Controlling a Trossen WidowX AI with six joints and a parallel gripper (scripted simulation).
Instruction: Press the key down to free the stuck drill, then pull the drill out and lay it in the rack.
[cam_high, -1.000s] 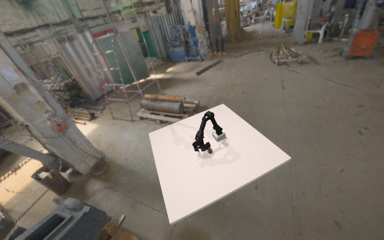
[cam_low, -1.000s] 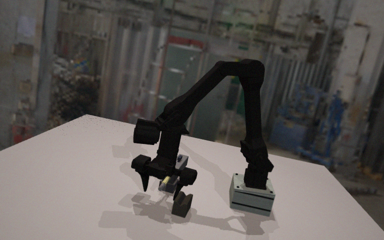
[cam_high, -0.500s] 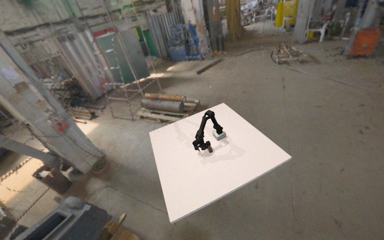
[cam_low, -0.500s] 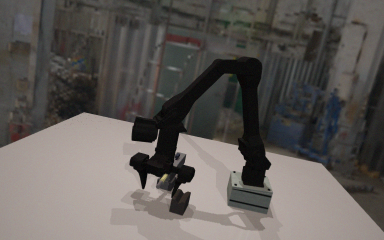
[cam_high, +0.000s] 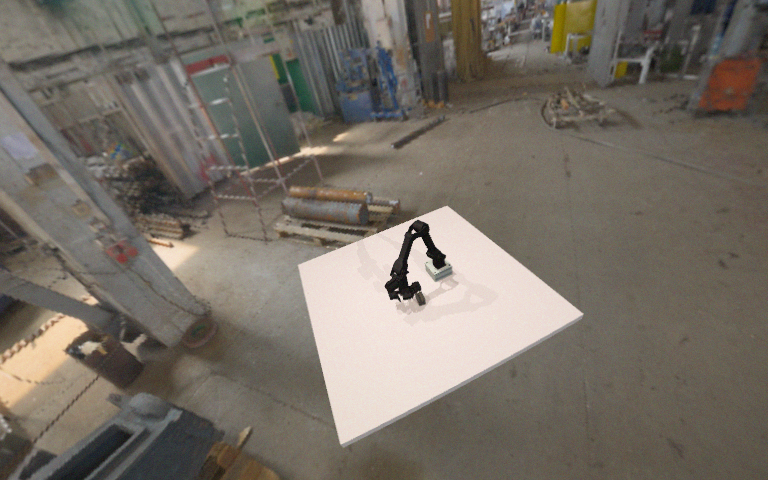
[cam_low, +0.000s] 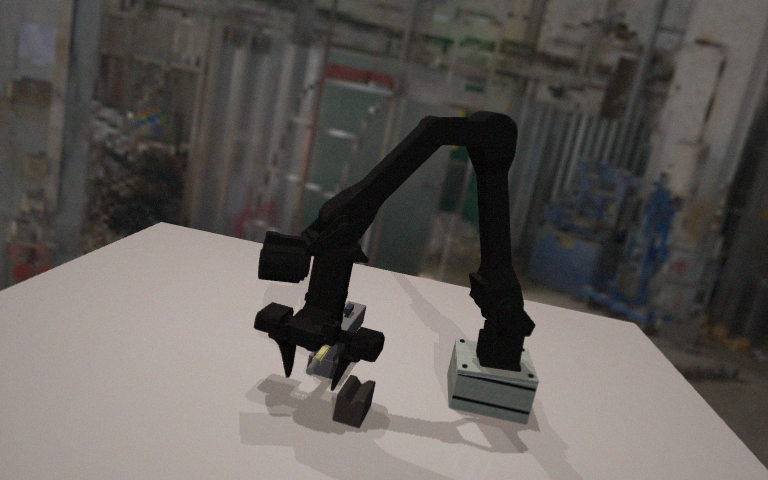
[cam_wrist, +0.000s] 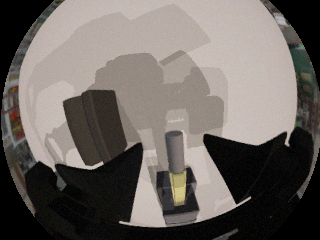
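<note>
My gripper tip is 1 cm past the drill, 4 cm to the left of it and 4 cm below it. The rest, counted from my gripper tip: rack: 7 cm behind, 4 cm to the left, 1 cm above.
</note>
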